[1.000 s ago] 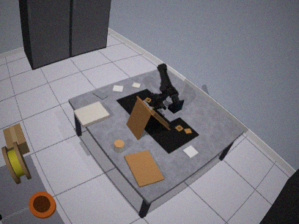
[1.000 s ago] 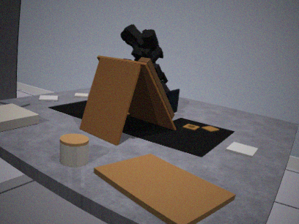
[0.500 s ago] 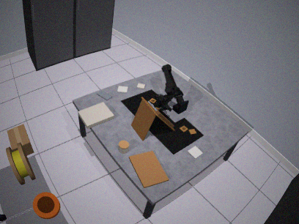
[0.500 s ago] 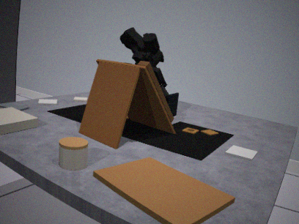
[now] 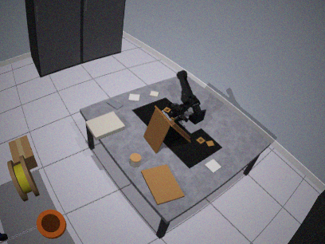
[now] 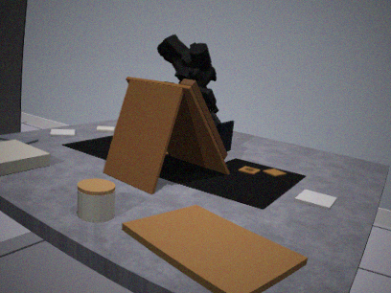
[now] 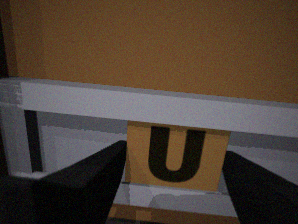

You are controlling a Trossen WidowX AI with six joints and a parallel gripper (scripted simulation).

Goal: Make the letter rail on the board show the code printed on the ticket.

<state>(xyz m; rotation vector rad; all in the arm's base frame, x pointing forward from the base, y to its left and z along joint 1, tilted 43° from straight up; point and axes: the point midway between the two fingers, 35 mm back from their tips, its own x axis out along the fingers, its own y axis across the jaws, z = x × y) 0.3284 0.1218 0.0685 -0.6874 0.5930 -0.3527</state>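
Right now the white ticket is 6 cm behind my gripper tip, 2 cm to the left of it and 8 cm below it. Round my gripper tip: lidded jar 38 cm ahead, 9 cm to the left, 14 cm below; then flat orange panel 33 cm ahead, 35 cm to the left, 17 cm below; then black mat 16 cm behind, 4 cm to the right, 18 cm below.
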